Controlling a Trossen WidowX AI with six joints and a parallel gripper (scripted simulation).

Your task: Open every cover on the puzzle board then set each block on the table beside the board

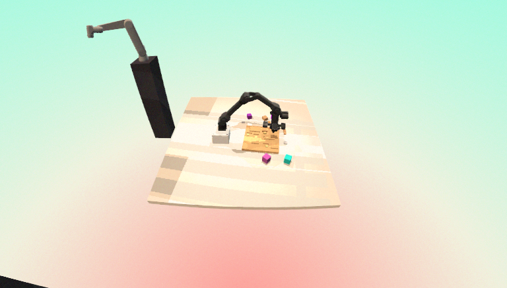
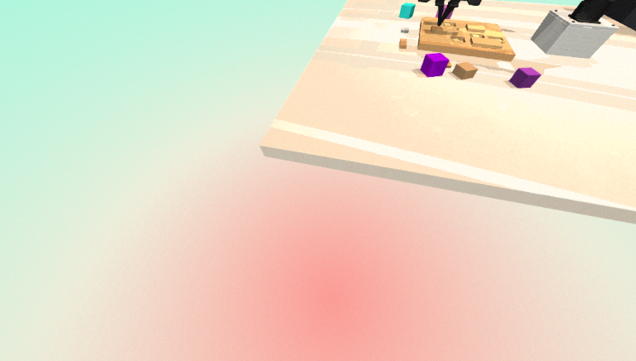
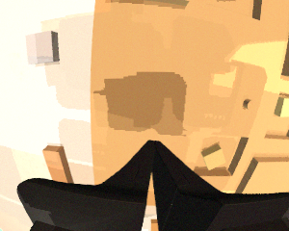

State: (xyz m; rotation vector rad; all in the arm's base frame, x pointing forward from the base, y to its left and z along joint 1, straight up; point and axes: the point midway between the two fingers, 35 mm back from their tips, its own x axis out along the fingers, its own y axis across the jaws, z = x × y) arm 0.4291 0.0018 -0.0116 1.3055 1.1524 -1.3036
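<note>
Right now the small grey piece is 10 cm ahead of my gripper tip, 8 cm to the right of it and 4 cm below it. Round my gripper tip: magenta block (7 cm behind, 27 cm to the right, 2 cm below); then small orange piece (12 cm ahead, 6 cm to the left, 4 cm below); then cyan block (9 cm ahead, 28 cm to the right, 2 cm below).
</note>
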